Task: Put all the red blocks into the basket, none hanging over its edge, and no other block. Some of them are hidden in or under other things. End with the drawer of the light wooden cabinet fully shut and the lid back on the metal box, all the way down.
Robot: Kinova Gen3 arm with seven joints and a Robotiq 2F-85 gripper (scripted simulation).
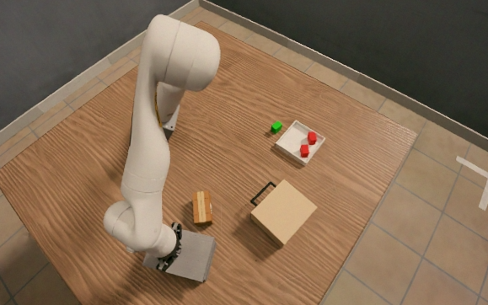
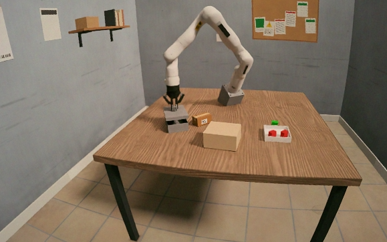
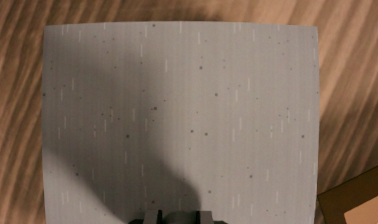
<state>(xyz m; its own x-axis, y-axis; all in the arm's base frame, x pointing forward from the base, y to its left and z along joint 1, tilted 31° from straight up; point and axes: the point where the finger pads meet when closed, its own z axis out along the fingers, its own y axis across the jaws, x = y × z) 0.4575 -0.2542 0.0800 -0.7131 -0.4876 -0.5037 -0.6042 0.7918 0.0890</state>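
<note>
Right now the grey lid is 30 mm below my hand. Also, from my hand: grey metal box: 100 mm below; then blue block: 70 mm behind, 120 mm to the left, 100 mm below; then brown cardboard box: 90 mm behind, 130 mm to the left, 90 mm below.
</note>
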